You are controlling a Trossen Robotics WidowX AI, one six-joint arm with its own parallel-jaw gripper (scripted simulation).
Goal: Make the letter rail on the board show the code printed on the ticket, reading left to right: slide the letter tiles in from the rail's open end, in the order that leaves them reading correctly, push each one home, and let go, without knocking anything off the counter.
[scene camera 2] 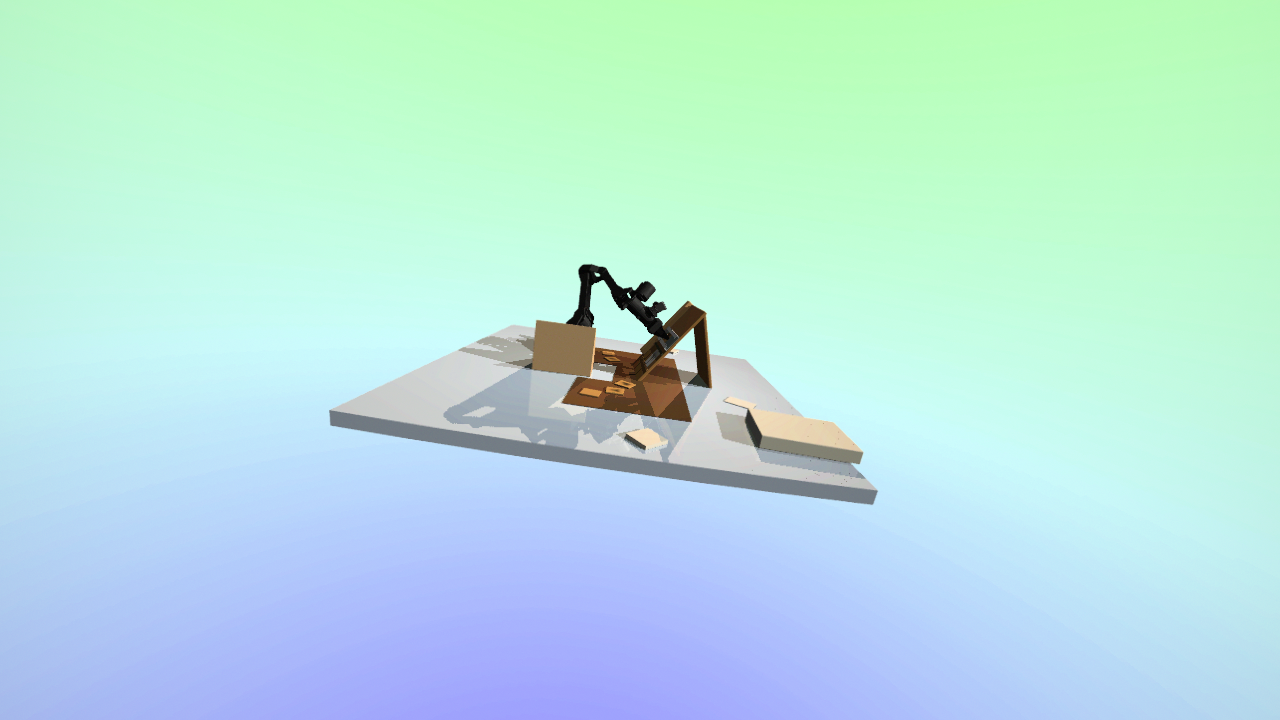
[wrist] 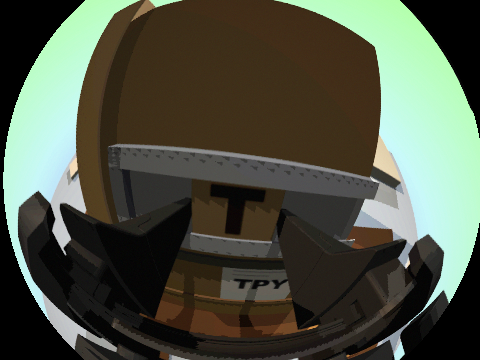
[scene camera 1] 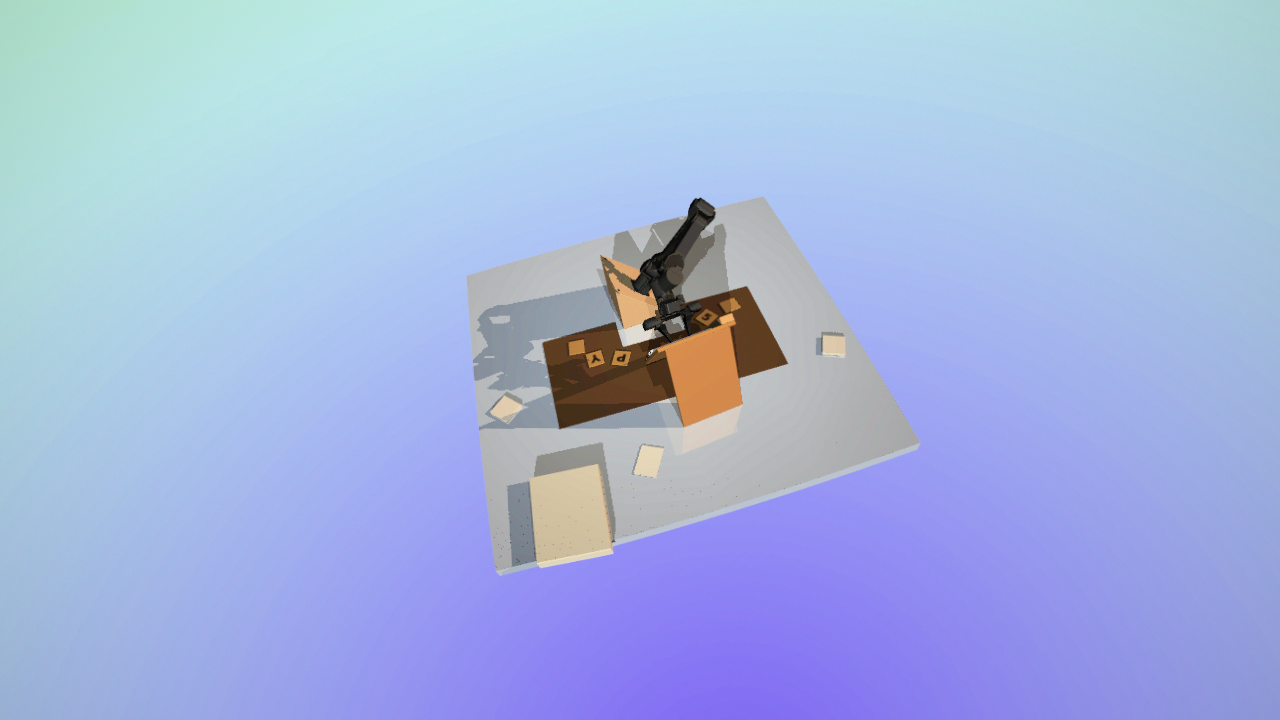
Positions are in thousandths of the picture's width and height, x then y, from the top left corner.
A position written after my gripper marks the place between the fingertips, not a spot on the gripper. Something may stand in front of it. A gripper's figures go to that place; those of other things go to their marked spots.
My gripper (wrist: 491,585) is 10 cm from the lens. A cream slab (wrist: 799,468): 57 cm from the lens. A brown board (wrist: 611,285) is 10 cm from the lens. The marked spots on the brown board and the cream slab are 50 cm apart.
